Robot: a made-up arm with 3 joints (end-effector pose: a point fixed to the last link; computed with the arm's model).
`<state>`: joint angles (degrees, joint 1 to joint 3).
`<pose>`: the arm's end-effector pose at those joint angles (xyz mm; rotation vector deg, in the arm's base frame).
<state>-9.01 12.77 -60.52</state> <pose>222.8 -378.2 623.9 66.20 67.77 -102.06</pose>
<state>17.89 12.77 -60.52</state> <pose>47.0 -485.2 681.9 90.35 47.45 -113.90</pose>
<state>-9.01 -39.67 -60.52</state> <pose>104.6 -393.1 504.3 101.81 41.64 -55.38</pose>
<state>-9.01 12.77 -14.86</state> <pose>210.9 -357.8 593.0 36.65 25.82 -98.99</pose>
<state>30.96 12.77 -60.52</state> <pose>-53.7 -505.6 701.4 101.70 35.75 -118.25</pose>
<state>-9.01 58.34 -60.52</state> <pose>368.8 -356.3 613.9 20.10 84.10 -134.09</pose>
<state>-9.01 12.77 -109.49</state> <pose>230.7 -418.6 629.6 97.03 115.76 -89.90</pose>
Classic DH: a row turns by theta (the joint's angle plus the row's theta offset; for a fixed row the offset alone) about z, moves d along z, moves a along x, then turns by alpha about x. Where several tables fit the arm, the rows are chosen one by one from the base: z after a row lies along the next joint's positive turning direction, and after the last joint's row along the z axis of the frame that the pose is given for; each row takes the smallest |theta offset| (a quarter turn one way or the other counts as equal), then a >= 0, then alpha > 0; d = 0 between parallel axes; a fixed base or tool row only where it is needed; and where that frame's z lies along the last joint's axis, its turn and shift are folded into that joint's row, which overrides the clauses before.
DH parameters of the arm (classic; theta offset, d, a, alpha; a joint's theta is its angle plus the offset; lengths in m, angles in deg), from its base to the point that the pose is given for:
base (fixed): -20.39 0.8603 -0.0819 160.24
joint 1: -21.55 0.3688 0.364 108.48
joint 2: 82.87 -0.3627 -0.116 -90
joint 3: 65.95 0.1208 -0.044 -62.05
tool (fixed): -6.8 -0.0272 0 0

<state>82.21 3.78 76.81</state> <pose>-431.0 -388.8 594.1 -55.09 -75.21 -147.56</pose>
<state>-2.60 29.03 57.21</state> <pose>196.5 -414.5 577.0 -21.50 -22.28 -76.25</pose>
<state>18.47 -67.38 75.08</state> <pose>29.9 -508.4 429.7 22.16 -129.37 -91.38</pose>
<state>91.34 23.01 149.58</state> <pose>-539.3 -354.8 639.1 -130.99 -35.94 -85.33</pose>
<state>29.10 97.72 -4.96</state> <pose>158.6 -583.4 647.4 -27.51 74.95 -135.13</pose>
